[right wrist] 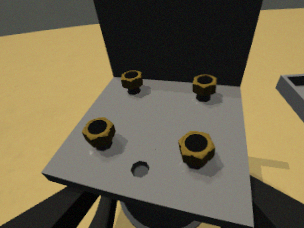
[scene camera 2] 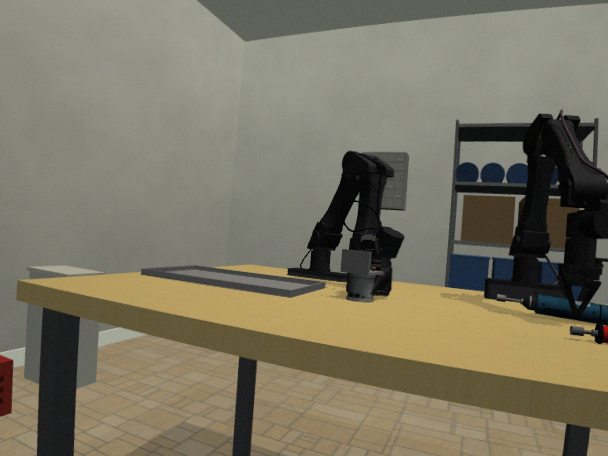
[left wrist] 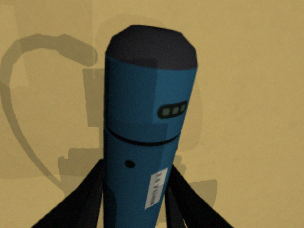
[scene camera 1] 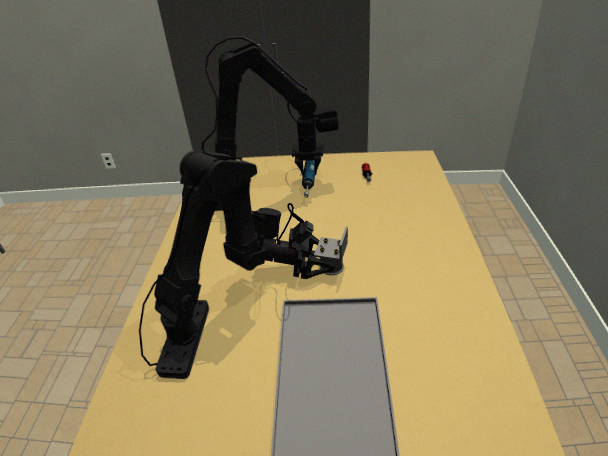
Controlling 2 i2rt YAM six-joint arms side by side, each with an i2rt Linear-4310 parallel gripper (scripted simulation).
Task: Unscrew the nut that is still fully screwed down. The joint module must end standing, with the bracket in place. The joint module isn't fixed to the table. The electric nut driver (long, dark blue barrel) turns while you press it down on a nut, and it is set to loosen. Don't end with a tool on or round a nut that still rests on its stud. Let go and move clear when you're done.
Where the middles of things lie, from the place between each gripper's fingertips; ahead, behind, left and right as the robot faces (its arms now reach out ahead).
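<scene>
The joint module (scene camera 2: 360, 286) is here, and my right gripper is 10 mm below it. The bracket (right wrist: 170, 50) is 50 mm above my right hand, while the grey tray (scene camera 1: 332, 384) is 330 mm to the right of my right hand, 10 mm behind it and 20 mm below it.
Counted from my left hand (scene camera 2: 574, 313), the joint module is 60 mm ahead, 440 mm to the right and 10 mm above. The bracket is 50 mm above my left hand, 440 mm to the right of it and 60 mm ahead of it. And the grey tray is 770 mm to the right of my left hand, 50 mm ahead of it and 20 mm below it.
</scene>
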